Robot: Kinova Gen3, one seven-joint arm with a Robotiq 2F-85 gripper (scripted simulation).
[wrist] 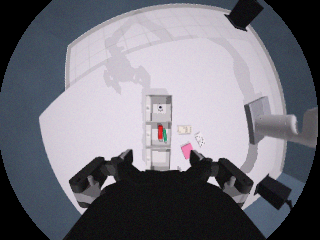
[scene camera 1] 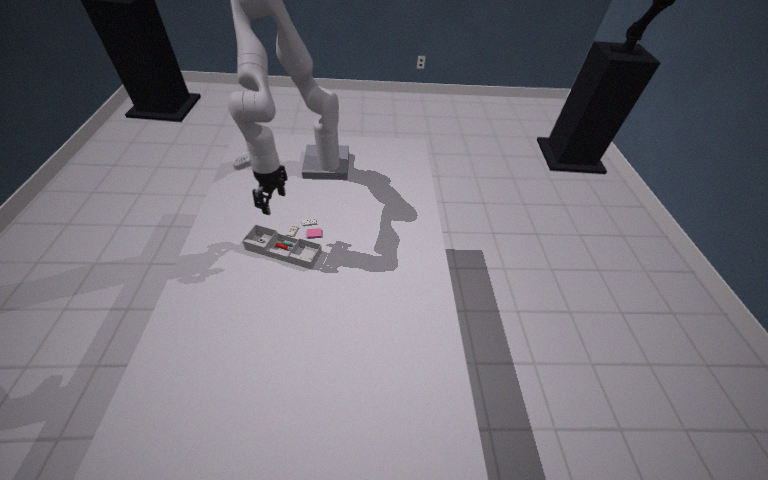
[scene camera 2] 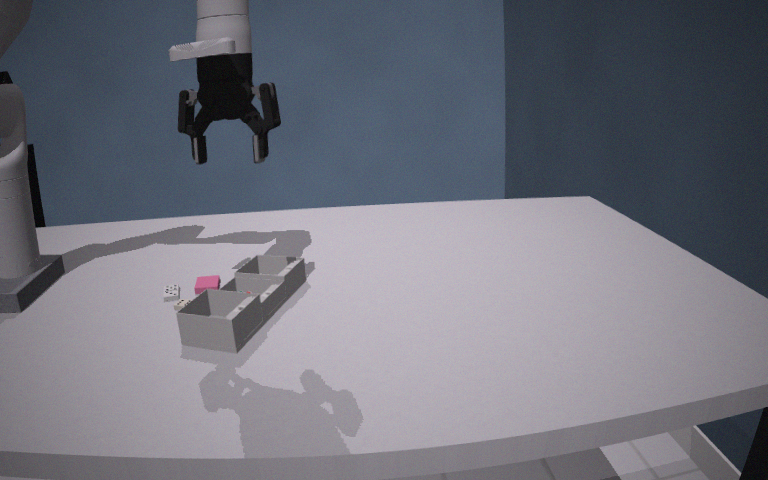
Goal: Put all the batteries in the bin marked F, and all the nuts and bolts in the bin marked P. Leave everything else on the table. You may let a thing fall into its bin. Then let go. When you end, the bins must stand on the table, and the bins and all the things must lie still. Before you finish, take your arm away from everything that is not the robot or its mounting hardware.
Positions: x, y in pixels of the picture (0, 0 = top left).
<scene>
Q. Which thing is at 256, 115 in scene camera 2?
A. The gripper.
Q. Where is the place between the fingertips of the gripper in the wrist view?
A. At 161, 156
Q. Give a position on a grey three-part bin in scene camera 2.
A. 210, 331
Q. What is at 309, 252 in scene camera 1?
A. A grey three-part bin.
</scene>
